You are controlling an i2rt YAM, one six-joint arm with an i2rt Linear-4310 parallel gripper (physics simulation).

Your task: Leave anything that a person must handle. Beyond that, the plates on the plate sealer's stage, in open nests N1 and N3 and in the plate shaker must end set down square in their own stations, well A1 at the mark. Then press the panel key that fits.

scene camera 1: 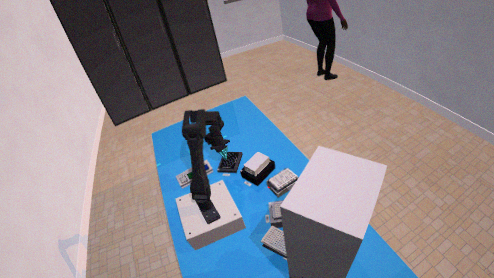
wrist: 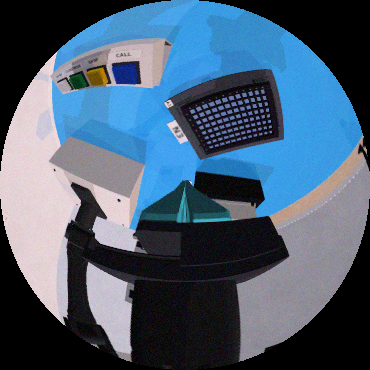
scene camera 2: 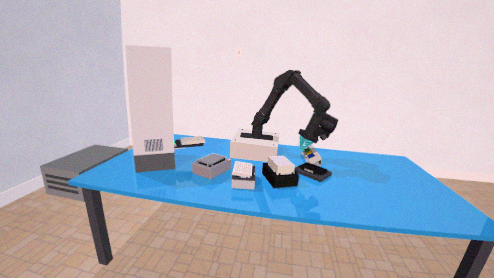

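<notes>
My gripper (scene camera 1: 226,159) (scene camera 2: 305,150) (wrist: 184,184) is shut and empty, above the table near nest N3 and the key panel. A black plate (scene camera 1: 231,161) (scene camera 2: 314,170) (wrist: 232,117) lies in N3 (wrist: 277,107), apparently square. The key panel (scene camera 1: 183,180) (scene camera 2: 314,158) (wrist: 155,62) has white, green, yellow and blue keys; the blue is labelled CALL. A white plate or box (scene camera 1: 257,163) (scene camera 2: 281,164) sits on a black nest (scene camera 2: 281,179) (wrist: 227,186). White well plates (scene camera 1: 283,179) (scene camera 2: 243,169) (scene camera 1: 276,239) and a grey station (scene camera 1: 272,212) (scene camera 2: 212,167) stand farther along; some are partly hidden.
The tall cabinet (scene camera 1: 332,192) (scene camera 2: 150,100) hides part of the stations in scene camera 1. The arm's white base (scene camera 1: 215,232) (scene camera 2: 254,150) (wrist: 100,175) stands beside the stations. Another pale plate (scene camera 2: 192,141) is at the back left. A person (scene camera 1: 325,37) stands on the floor beyond the table.
</notes>
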